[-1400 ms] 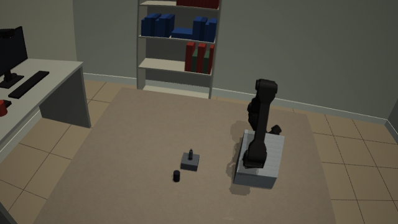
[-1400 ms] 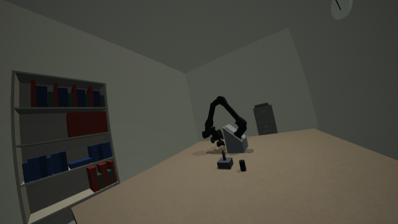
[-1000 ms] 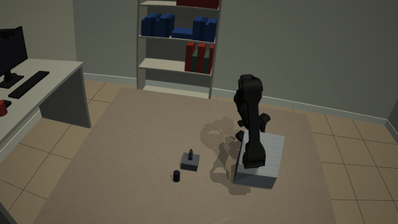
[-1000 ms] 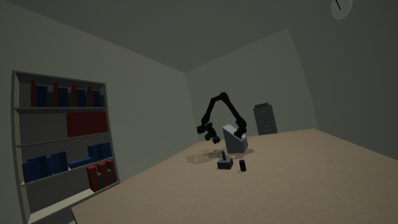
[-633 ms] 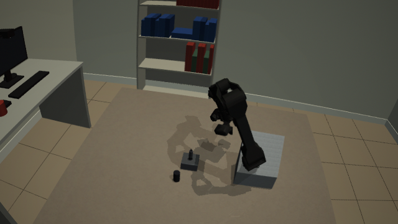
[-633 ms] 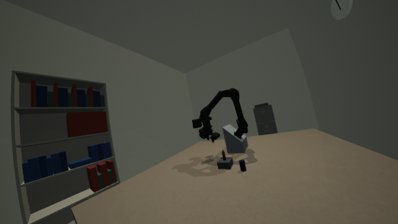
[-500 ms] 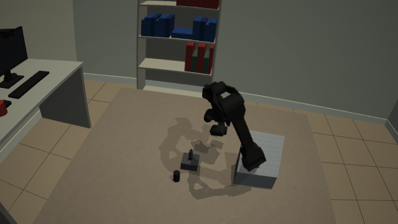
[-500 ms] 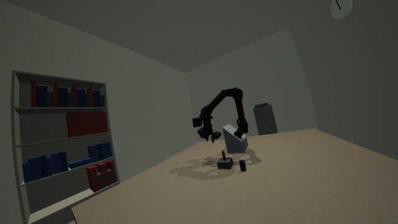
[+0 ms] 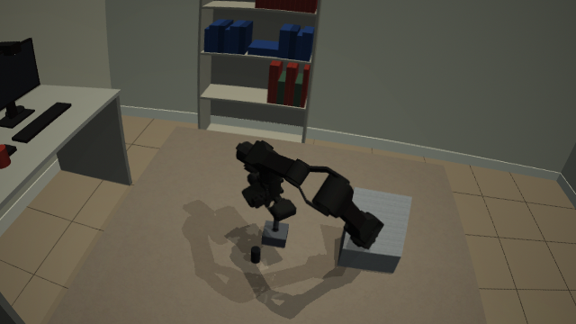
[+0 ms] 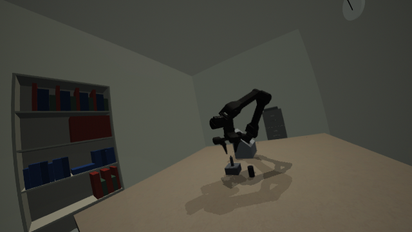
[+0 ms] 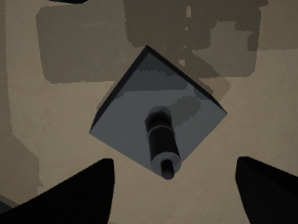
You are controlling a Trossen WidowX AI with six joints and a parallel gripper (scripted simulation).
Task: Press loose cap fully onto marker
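Right now my gripper tip is 4 cm short of the marker cap, 9 cm to the right of it and 9 cm above it. Also, from my gripper tip: holder block 2 cm behind, 1 cm to the right, 10 cm below.
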